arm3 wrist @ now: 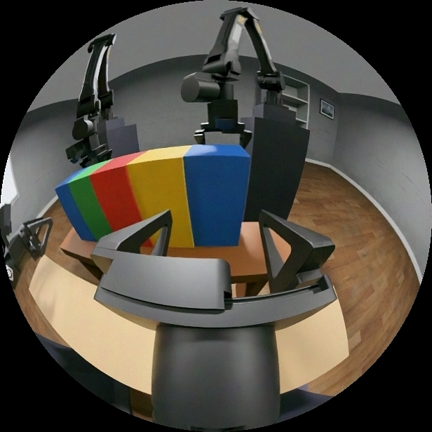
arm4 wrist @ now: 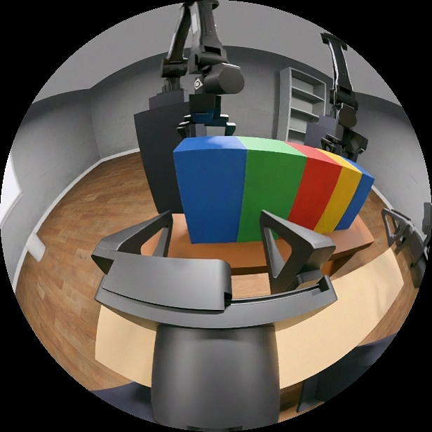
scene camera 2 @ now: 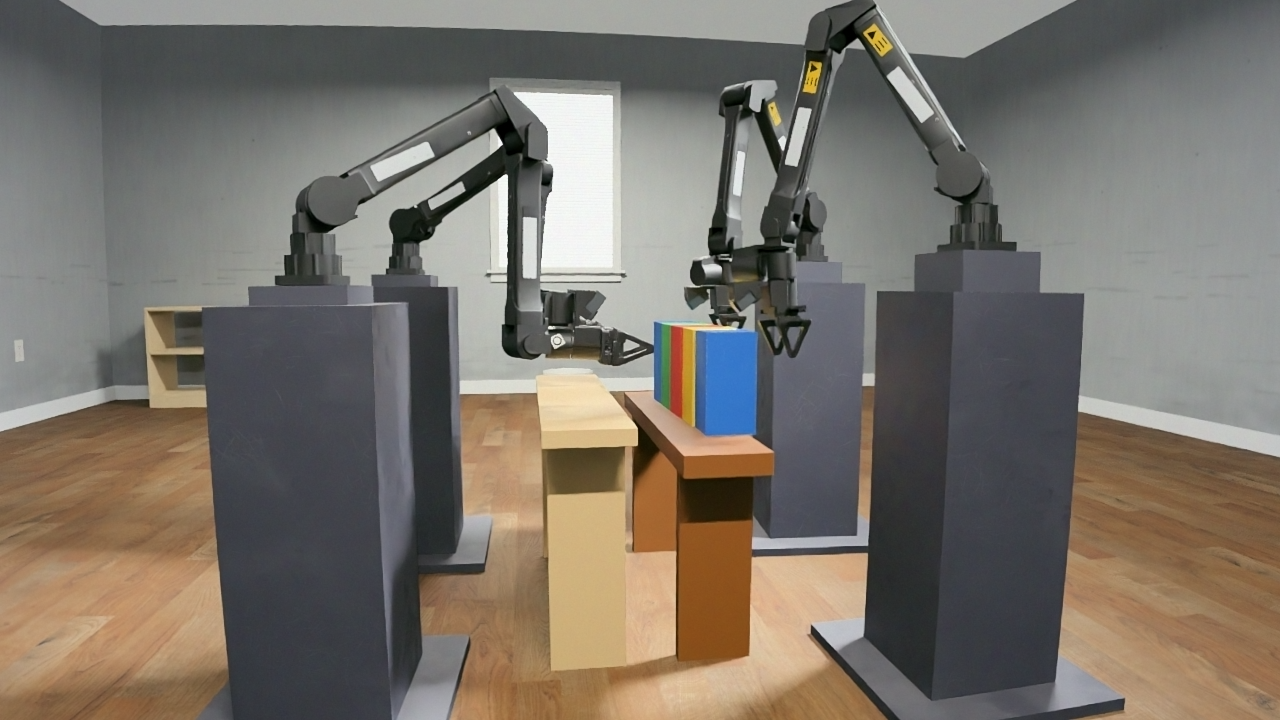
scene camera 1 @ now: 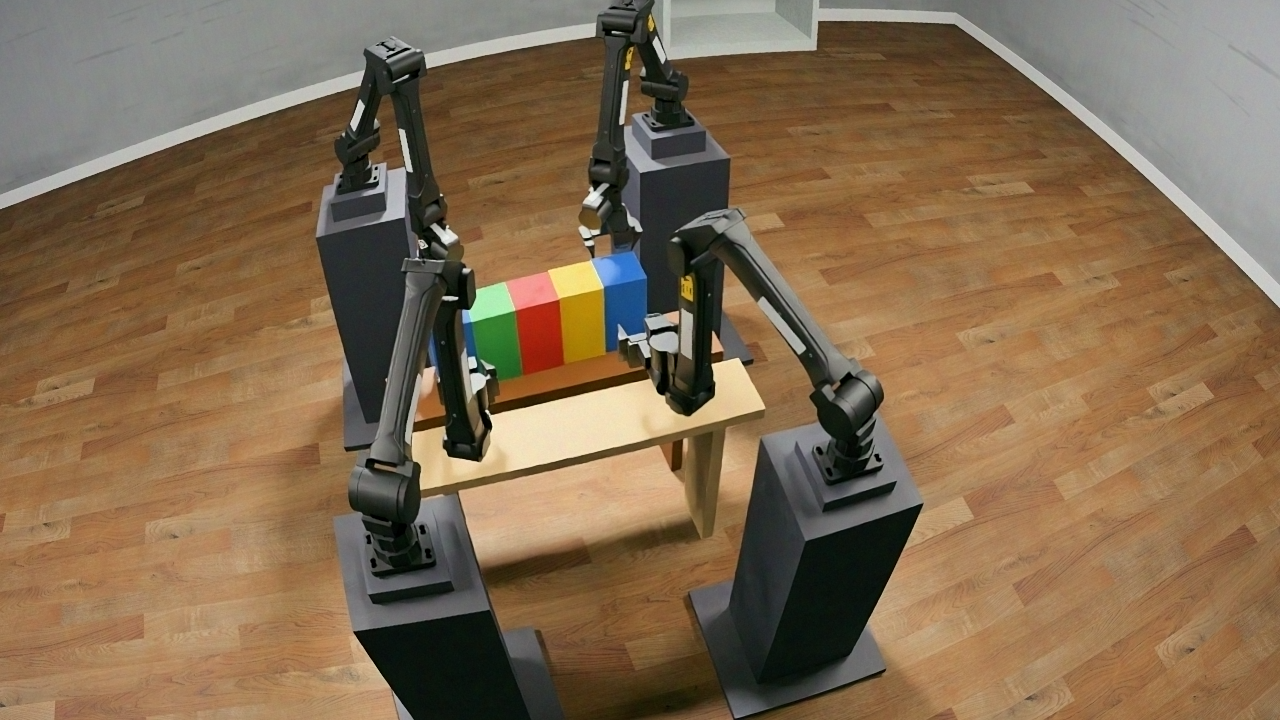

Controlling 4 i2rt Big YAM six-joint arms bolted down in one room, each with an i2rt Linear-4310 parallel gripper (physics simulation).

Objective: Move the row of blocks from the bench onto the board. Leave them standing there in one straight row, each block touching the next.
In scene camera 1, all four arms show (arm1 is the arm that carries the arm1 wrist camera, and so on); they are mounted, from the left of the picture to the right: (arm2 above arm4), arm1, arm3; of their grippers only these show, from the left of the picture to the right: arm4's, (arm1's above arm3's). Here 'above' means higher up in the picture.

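Note:
A blue block [arm3 wrist: 217, 195] [scene camera 1: 624, 295] [scene camera 2: 726, 385], yellow block [arm3 wrist: 162, 190] [scene camera 1: 581, 322], red block [arm3 wrist: 112, 187] [scene camera 1: 537, 331], green block [arm4 wrist: 272, 185] [scene camera 1: 494, 335] and second blue block [arm4 wrist: 212, 190] stand in one touching row on the brown bench [arm3 wrist: 255, 250] [scene camera 2: 726, 460]. The pale board [scene camera 1: 572, 429] [scene camera 2: 586, 411] stands beside it. Arm3's gripper [arm3 wrist: 216, 214] is open, facing the first blue block. Arm4's gripper [arm4 wrist: 216, 214] is open, facing the second. Arm1's gripper [arm3 wrist: 223, 140] and arm2's gripper [arm4 wrist: 207, 133] are open behind the row's ends; their fingertips are partly hidden.
Dark pedestals [scene camera 1: 832, 537] [scene camera 2: 313, 501] carry the arms on both sides of the bench and board. In scene camera 1, arm4 covers the left end of the row. A narrow gap separates bench and board in scene camera 2. A shelf unit [arm4 wrist: 285, 105] stands by the wall.

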